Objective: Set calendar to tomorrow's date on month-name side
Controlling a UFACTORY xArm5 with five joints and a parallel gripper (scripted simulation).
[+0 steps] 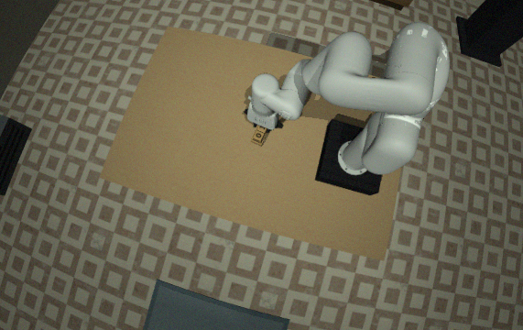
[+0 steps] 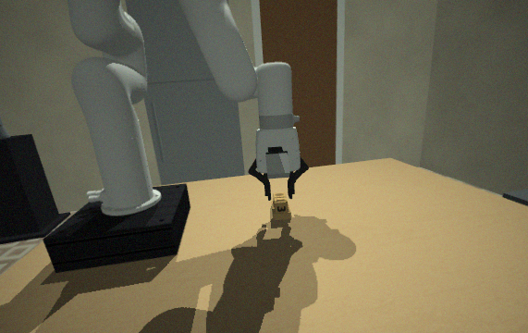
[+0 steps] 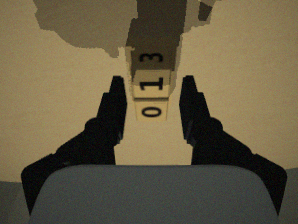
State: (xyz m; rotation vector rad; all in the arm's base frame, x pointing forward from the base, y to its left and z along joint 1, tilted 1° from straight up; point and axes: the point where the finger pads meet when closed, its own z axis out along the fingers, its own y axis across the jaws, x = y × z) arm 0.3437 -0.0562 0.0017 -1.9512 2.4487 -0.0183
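My hand is 4 cm above the wooden date cube. Round my hand: wooden calendar tray 2 cm to the left, 6 cm below.
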